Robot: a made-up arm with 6 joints.
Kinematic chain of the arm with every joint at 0, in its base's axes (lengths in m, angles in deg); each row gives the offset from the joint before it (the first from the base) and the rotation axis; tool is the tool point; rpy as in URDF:
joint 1: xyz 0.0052 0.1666 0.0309 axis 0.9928 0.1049 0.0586
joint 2: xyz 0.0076 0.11 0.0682 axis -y
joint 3: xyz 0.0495 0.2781 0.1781 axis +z
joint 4: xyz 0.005 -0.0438 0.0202 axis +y
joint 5: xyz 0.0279 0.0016 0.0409 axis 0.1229 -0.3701 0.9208
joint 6: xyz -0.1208 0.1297 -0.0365 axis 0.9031 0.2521 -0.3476
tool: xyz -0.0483 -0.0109 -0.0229 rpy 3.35 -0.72 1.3
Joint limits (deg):
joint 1: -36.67..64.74
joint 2: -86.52..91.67
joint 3: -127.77..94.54
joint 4: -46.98..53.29
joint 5: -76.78..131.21
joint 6: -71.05..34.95
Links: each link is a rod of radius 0.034 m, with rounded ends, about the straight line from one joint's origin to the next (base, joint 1, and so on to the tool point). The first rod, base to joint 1, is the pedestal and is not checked.
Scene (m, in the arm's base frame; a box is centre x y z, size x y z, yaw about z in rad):
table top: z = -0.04
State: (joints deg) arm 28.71 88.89 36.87 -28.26 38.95 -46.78
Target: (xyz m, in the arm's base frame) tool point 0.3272 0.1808 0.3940
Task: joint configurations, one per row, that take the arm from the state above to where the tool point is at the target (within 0.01 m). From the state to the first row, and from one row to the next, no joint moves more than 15 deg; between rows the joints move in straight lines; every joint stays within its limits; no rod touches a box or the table.
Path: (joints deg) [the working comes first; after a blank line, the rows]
Joints at the target: 64.74 -23.24 -84.38 -29.85 -76.78 7.37
Straight joint move there: clear.

1: 32.71 76.43 23.40 -28.44 26.09 -40.76
2: 36.72 63.97 9.93 -28.61 13.23 -34.75
3: 40.72 51.51 -3.55 -28.79 0.37 -28.73
4: 44.72 39.05 -17.02 -28.97 -12.49 -22.71
5: 48.73 26.59 -30.49 -29.14 -25.34 -16.70
6: 52.73 14.13 -43.96 -29.32 -38.20 -10.68
7: 56.73 1.67 -57.43 -29.49 -51.06 -4.66
8: 60.74 -10.78 -70.90 -29.67 -63.92 1.35
9: 64.74 -23.24 -84.38 -29.85 -76.78 7.37

